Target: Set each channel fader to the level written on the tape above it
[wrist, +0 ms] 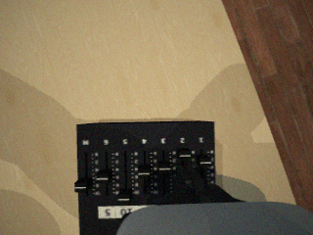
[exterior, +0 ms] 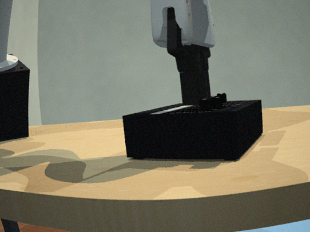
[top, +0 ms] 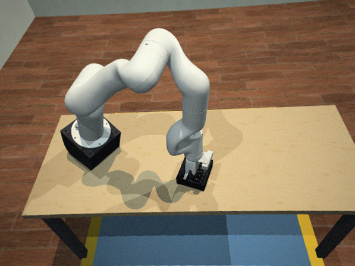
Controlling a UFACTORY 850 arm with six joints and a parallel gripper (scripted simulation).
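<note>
Now: hand 2 cm short of the master fader, 11 cm to the right of it and 2 cm above it.
</note>
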